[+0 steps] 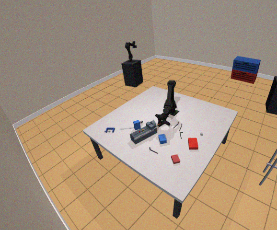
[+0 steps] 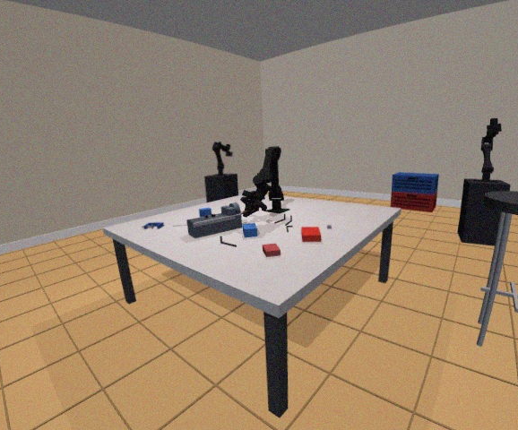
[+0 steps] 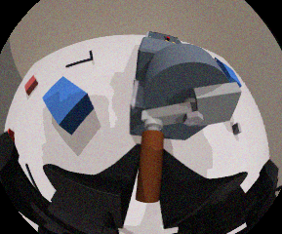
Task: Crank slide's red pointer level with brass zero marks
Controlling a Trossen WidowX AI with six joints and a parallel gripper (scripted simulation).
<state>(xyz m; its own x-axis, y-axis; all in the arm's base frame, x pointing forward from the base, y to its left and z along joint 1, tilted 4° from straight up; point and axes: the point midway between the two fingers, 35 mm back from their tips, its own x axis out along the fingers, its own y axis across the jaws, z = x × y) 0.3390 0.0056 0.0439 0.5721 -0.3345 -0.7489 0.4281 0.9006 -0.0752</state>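
My gripper tip is 20 mm past the brown crank handle, 10 mm to the right of it and 20 mm below it. Round my gripper tip: red pointer (170 mm ahead, 110 mm to the right, 30 mm above).
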